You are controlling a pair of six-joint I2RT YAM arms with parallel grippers.
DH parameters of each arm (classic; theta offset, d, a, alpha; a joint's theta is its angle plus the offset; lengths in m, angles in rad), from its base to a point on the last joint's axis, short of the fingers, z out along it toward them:
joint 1: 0 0.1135 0.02 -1.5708
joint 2: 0 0 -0.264 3.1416
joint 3: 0.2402 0 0.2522 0
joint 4: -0.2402 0 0.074 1.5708
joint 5: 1.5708 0 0 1.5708
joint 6: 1.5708 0.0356 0 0
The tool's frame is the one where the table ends.
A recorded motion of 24 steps. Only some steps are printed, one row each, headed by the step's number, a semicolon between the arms.
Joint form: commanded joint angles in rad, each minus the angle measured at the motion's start. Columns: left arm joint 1, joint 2, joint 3, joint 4, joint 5, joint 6; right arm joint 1, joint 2, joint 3, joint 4, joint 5, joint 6.
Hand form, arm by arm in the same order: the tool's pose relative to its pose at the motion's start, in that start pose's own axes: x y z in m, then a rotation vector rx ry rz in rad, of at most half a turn. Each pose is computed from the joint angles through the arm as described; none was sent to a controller.
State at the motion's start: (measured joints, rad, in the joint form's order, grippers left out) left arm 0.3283 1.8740 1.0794 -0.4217 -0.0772 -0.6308; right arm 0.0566 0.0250 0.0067 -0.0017 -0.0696 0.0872
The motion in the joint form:
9: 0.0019 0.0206 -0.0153 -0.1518 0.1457 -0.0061; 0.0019 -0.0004 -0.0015 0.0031 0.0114 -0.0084
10: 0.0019 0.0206 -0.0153 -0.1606 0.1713 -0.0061; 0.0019 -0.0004 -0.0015 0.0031 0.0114 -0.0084
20: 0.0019 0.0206 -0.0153 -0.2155 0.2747 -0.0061; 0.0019 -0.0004 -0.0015 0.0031 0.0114 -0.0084
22: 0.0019 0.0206 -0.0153 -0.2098 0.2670 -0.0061; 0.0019 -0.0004 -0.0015 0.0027 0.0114 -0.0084
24: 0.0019 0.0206 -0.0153 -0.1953 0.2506 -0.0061; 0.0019 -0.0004 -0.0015 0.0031 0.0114 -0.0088
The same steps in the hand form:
9: 0.0219 0.0097 0.0065 0.0054 0.2371 -0.0071; 0.0001 -0.0002 0.0001 0.0093 -0.0028 -0.0086
10: 0.0232 0.0095 0.0062 0.0207 0.2593 -0.0096; 0.0001 -0.0002 0.0001 0.0093 -0.0028 -0.0086
20: 0.0298 0.0101 0.0041 0.0708 0.3643 -0.0230; 0.0001 -0.0002 0.0001 0.0093 -0.0028 -0.0086
22: 0.0292 0.0099 0.0043 0.0680 0.3552 -0.0218; 0.0002 -0.0002 0.0001 0.0093 -0.0024 -0.0085
24: 0.0277 0.0095 0.0048 0.0636 0.3340 -0.0190; 0.0001 -0.0002 0.0001 0.0093 -0.0028 -0.0090

